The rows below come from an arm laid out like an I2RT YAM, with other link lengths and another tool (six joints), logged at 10 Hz.
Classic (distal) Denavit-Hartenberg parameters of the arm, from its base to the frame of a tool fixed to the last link. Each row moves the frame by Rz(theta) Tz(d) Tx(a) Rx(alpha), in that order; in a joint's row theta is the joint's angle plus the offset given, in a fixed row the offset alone. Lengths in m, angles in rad.
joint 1: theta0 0; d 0.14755; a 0.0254; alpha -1.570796
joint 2: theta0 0; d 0; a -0.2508; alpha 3.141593
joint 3: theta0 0.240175; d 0; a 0.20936; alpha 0
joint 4: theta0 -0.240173; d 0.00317; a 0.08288; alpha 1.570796
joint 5: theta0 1.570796; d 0.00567; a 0; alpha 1.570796
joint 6: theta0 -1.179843; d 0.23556; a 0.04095; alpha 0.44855
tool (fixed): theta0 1.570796; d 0.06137; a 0; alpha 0
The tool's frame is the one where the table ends.
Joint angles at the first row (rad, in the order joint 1, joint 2, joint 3, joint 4, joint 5, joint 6):
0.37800, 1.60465, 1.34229, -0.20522, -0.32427, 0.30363
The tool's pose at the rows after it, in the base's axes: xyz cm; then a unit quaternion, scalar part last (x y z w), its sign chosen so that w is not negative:
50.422 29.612 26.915 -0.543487 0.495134 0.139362 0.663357
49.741 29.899 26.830 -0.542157 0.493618 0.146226 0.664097
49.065 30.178 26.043 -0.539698 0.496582 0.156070 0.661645
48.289 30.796 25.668 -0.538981 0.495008 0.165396 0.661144
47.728 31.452 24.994 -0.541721 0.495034 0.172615 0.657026
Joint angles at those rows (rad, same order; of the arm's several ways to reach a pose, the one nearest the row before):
0.38184, 1.58323, 1.31425, -0.19646, -0.33668, 0.31616
0.38787, 1.56587, 1.28865, -0.18629, -0.34447, 0.32506
0.39352, 1.55470, 1.25231, -0.16931, -0.35369, 0.33859
0.40707, 1.54308, 1.22242, -0.15084, -0.35942, 0.35074
0.42163, 1.54442, 1.20618, -0.14234, -0.36020, 0.35461

